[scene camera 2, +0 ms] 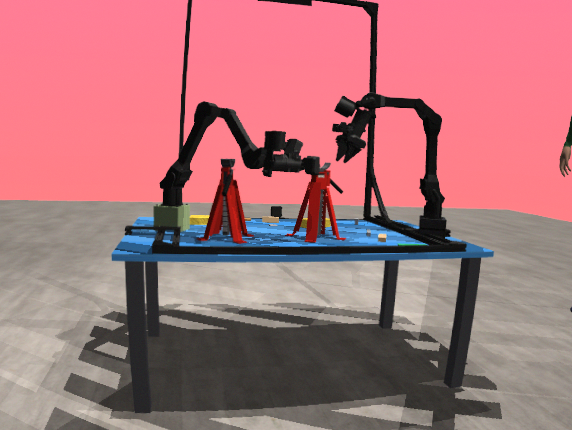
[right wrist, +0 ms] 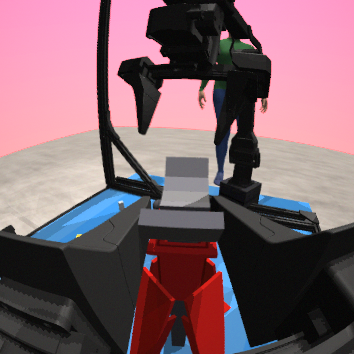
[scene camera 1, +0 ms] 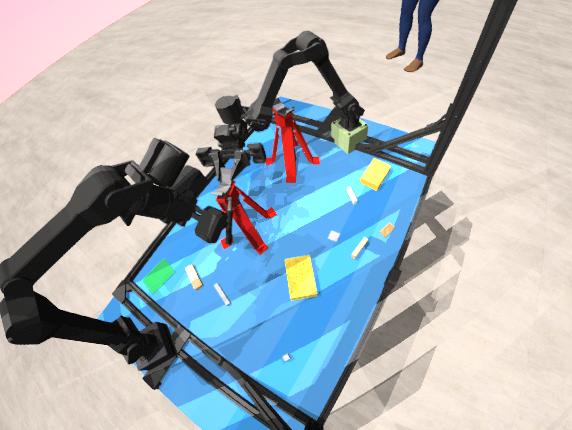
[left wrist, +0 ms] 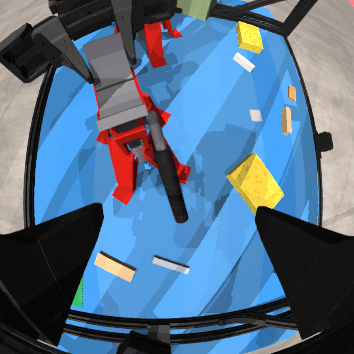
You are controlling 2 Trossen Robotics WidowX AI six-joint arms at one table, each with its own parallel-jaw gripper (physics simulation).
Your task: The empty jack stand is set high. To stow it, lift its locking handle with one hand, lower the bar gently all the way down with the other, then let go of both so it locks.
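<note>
The red jack stand (scene camera 1: 248, 225) (scene camera 2: 314, 210) (left wrist: 123, 175) (right wrist: 182, 277) stands upright, its grey saddle (scene camera 1: 223, 189) (scene camera 2: 325, 166) (left wrist: 122, 95) (right wrist: 184, 199) close above the red collar. Part of the toothed bar (scene camera 2: 322, 220) shows below, between the legs. The black locking handle (scene camera 1: 229, 225) (scene camera 2: 336, 186) (left wrist: 171, 182) slants outward and down, untouched. My left gripper (scene camera 2: 343, 156) (left wrist: 181, 213) (right wrist: 175, 138) is open and empty, above and beyond the handle's end. My right gripper (left wrist: 111, 70) (right wrist: 180, 203) is shut on the saddle; the exact contact is partly hidden.
A second red jack stand (scene camera 1: 289, 150) (scene camera 2: 217, 215) stands near the right arm, which is mounted by a green box (scene camera 1: 350, 135) (scene camera 2: 171, 217). Yellow sponges (scene camera 1: 301, 277) (scene camera 1: 375, 174), a green sheet (scene camera 1: 159, 276) and small blocks lie about. Dark rails edge the blue table (scene camera 1: 250, 345).
</note>
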